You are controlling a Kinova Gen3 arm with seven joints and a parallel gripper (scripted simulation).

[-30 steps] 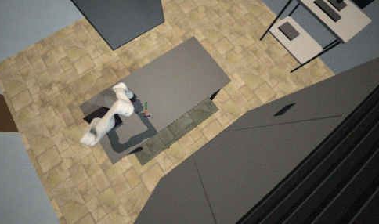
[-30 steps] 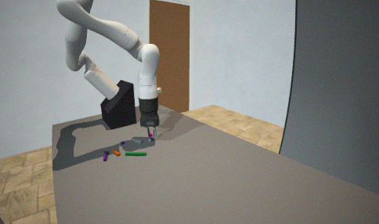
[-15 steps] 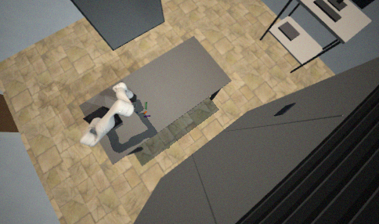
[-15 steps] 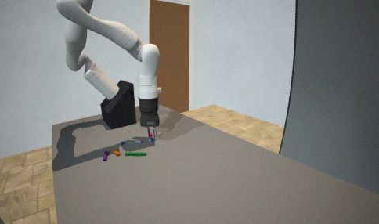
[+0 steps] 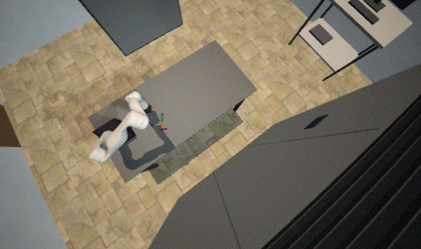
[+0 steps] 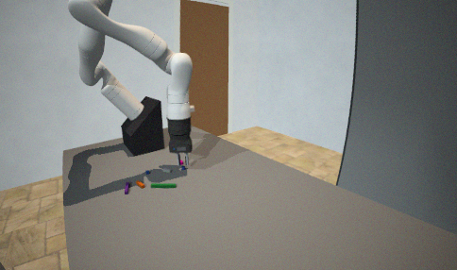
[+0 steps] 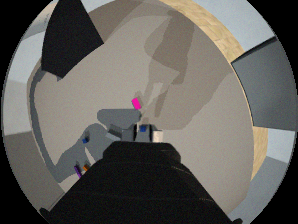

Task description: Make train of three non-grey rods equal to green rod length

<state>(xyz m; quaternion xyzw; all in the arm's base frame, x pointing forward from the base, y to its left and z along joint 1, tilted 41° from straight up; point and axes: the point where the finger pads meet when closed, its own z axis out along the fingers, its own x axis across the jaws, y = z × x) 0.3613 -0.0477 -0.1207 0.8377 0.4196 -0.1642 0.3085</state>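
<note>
My gripper is now 5 cm past the magenta rod, 2 cm to the right of it and 3 cm above it. Round my hand: orange rod (2 cm ahead, 18 cm to the right, 3 cm below); green rod (7 cm ahead, 12 cm to the right, 3 cm below); grey rod (2 cm behind, 6 cm to the right, 3 cm below).
</note>
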